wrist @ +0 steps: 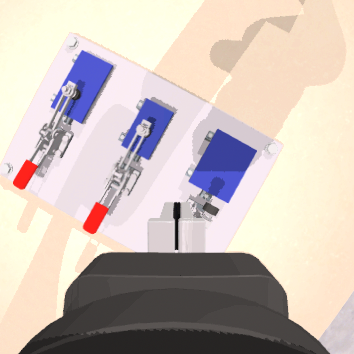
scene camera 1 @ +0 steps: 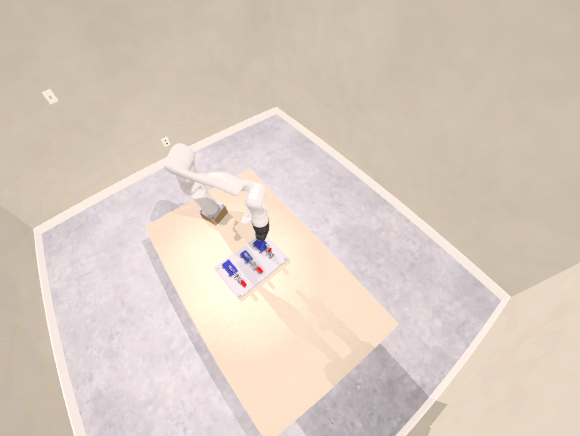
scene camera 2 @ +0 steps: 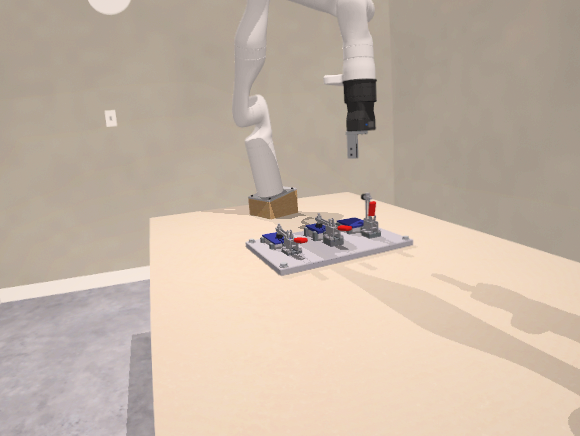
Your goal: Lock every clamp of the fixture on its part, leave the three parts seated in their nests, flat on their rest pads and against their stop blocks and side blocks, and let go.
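Frame: origin at the arm's base, x down, y back, z left, level; centimetres.
Where they show: gripper, fingertip midpoint: (wrist: pixel 176 217) (scene camera 1: pixel 259 239) (scene camera 2: pixel 353 158); arm's base, origin of the base link: (scene camera 1: pixel 211 208) (scene camera 2: pixel 270 192).
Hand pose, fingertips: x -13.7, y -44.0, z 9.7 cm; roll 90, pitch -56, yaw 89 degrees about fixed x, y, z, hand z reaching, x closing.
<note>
Each offset is from my fingertips to the top centre of the thing. "spot": to the spot under its first point. Level surfaces: height alone.
My gripper (scene camera 2: pixel 353 157) (wrist: pixel 176 217) is shut and empty, high above the fixture plate (scene camera 2: pixel 370 246) (wrist: pixel 135 75), near the right clamp. The left blue part @[dx +18.1, dy +4.4, dz -19.1 cm] (scene camera 2: pixel 270 238) (wrist: pixel 95 75) and the middle blue part @[dx +17.1, dy +4.6, dz -8.0 cm] (scene camera 2: pixel 312 228) (wrist: pixel 160 120) lie flat with clamp arms down over them. Their red handles, left (scene camera 2: pixel 300 240) (wrist: pixel 25 174) and middle (scene camera 2: pixel 344 228) (wrist: pixel 95 218), are low and point outward. The right blue part @[dx +17.6, dy +6.2, dz +2.8 cm] (scene camera 2: pixel 351 223) (wrist: pixel 225 160) lies flat; its clamp's arm (scene camera 2: pixel 367 202) stands upright, with the red handle @[dx +11.1, dy -2.2, dz +3.7 cm] (scene camera 2: pixel 372 208) upright. In the wrist view my gripper hides that handle. Exact block contact is too small to tell.
The fixture lies on the wooden table @[dx +21.2 cm] (scene camera 1: pixel 300 320) (scene camera 2: pixel 350 350). The arm's base block (scene camera 1: pixel 214 216) (scene camera 2: pixel 272 206) stands behind it. Corner bolts stick up from the plate, one at its right corner @[spot: dx +19.0, dy +12.2, dz +7.2 cm] (wrist: pixel 271 148). The upright right clamp is the tallest thing on the plate.
</note>
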